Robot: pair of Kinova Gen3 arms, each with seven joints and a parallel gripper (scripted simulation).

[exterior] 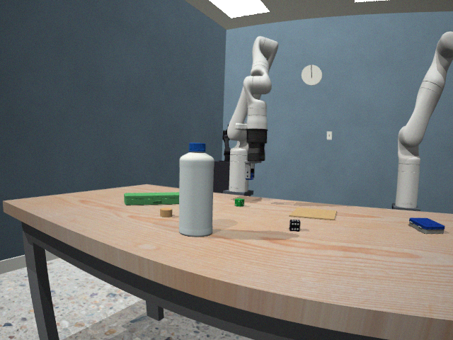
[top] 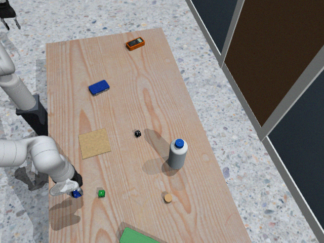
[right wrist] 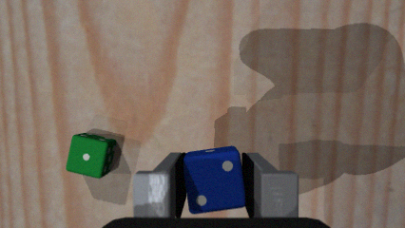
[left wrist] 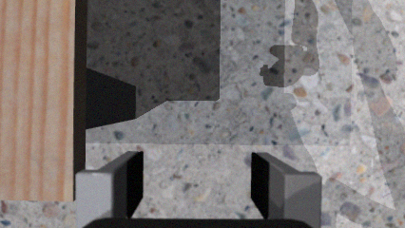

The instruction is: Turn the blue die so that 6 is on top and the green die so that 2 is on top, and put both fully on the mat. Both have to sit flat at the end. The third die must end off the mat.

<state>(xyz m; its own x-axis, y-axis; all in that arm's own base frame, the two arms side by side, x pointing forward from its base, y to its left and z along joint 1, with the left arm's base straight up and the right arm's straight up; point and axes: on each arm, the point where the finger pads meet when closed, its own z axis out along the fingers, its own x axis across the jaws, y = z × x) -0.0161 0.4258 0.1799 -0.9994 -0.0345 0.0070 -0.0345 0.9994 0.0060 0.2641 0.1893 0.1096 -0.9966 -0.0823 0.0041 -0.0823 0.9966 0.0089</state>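
Observation:
My right hand is 8 cm short of the green die, 1 cm to the right of it and 10 cm above it. Round my right hand: green case (24 cm ahead, 24 cm to the right, 9 cm below); then blue die (1 cm below); then tan mat (7 cm ahead, 27 cm to the left, 11 cm below).

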